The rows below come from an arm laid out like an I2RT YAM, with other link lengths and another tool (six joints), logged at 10 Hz.
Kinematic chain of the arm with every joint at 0, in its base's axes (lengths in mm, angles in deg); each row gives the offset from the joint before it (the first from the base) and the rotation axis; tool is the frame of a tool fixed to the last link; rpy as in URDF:
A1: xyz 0 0 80.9 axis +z
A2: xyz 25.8 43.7 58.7 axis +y
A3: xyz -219.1 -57.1 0 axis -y
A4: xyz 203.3 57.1 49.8 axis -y
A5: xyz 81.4 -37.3 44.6 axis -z
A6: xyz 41.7 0 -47.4 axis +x
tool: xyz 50 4 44 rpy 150.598 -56.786 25.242
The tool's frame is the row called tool.
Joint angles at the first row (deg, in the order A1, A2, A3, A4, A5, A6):
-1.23 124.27 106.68 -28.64 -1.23 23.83
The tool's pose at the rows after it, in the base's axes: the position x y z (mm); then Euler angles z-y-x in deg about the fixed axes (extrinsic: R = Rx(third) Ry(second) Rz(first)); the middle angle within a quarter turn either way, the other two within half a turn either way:
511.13 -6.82 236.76 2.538 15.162 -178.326
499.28 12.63 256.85 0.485 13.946 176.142
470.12 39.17 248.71 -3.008 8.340 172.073
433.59 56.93 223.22 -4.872 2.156 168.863
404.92 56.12 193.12 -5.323 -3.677 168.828
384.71 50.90 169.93 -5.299 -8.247 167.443
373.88 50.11 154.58 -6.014 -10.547 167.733
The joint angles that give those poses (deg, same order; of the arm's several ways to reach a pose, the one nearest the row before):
-0.35 125.07 114.68 -34.79 -0.18 18.73
2.45 122.62 116.90 -40.68 4.72 15.13
6.41 117.52 110.76 -45.69 8.69 13.19
10.09 111.56 99.20 -47.11 12.30 14.23
10.81 107.77 89.14 -46.93 12.04 15.99
10.90 106.00 82.65 -47.02 12.92 16.79
10.90 105.30 78.59 -45.97 12.05 16.87

